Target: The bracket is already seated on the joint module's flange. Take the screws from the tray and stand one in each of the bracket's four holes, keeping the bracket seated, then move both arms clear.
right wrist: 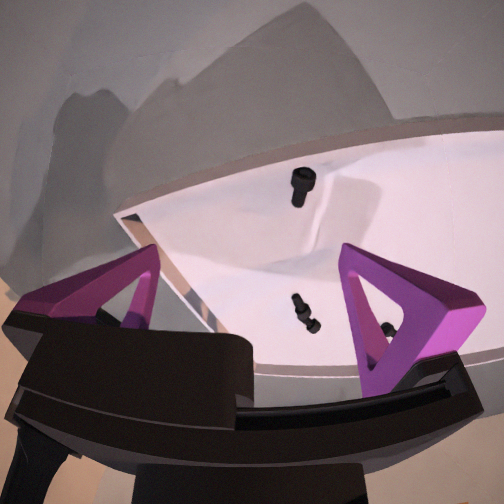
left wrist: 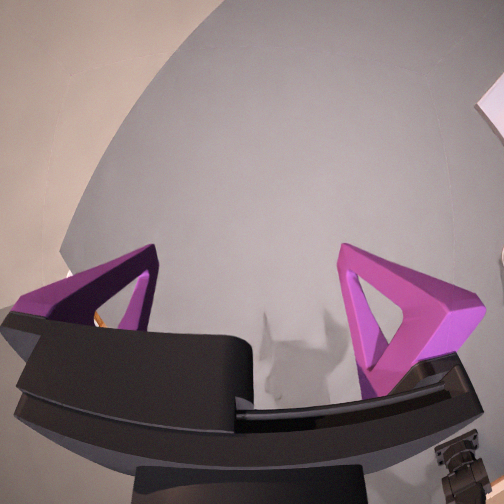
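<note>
My right gripper (right wrist: pixel 250 270) is open and empty, its purple fingers spread above the near part of the white tray (right wrist: pixel 350 240). In the tray one black screw (right wrist: pixel 302 186) lies further in, a second black screw (right wrist: pixel 306 313) lies between my fingers' line of sight and the near rim, and a third screw (right wrist: pixel 388 329) shows through the right finger's opening. My left gripper (left wrist: pixel 247 270) is open and empty above the grey mat (left wrist: pixel 300 175). The bracket and joint module are not in view.
A white corner (left wrist: pixel 492 107) of some object shows at the left wrist view's right edge. A dark arm mount (left wrist: pixel 462 470) sits at its lower right. The tan table surface (left wrist: pixel 60 100) lies beyond the mat's edge.
</note>
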